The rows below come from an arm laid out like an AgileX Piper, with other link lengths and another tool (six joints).
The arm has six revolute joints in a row. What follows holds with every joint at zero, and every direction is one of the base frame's.
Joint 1 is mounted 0.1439 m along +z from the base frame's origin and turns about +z.
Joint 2 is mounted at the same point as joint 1 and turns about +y.
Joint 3 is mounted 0.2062 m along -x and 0.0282 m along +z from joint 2 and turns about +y.
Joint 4 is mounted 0.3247 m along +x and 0.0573 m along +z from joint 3 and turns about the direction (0.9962, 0, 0.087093).
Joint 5 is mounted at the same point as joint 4 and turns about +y.
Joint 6 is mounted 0.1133 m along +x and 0.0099 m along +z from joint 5 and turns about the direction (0.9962, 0, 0.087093).
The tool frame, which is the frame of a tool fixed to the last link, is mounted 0.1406 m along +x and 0.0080 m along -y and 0.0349 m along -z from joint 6; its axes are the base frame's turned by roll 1.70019, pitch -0.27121 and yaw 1.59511 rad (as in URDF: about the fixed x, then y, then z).
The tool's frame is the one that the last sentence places.
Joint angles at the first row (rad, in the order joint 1, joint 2, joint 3, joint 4, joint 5, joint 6):
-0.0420 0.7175 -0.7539 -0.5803 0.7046 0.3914
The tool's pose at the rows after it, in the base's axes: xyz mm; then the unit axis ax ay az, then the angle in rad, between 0 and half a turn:
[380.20 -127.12 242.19 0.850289 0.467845 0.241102 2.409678]
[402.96 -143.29 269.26 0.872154 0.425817 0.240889 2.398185]
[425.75 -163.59 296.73 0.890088 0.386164 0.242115 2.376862]
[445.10 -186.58 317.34 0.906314 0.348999 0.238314 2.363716]
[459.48 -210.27 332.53 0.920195 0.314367 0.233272 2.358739]
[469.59 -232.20 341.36 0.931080 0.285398 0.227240 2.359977]
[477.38 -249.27 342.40 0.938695 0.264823 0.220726 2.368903]
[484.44 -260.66 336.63 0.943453 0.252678 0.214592 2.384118]
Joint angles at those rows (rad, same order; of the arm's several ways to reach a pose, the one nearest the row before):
-0.0502 0.8936 -0.9468 -0.6177 0.7681 0.4805
-0.0690 1.0650 -1.1500 -0.6522 0.8153 0.5486
-0.0977 1.2319 -1.3623 -0.6753 0.8591 0.5886
-0.1345 1.3955 -1.5756 -0.6779 0.9093 0.6010
-0.1758 1.5478 -1.7836 -0.6642 0.9635 0.5945
-0.2152 1.6856 -1.9743 -0.6436 1.0163 0.5781
-0.2469 1.8036 -2.1323 -0.6208 1.0611 0.5597
-0.2691 1.8975 -2.2475 -0.5987 1.0926 0.5450

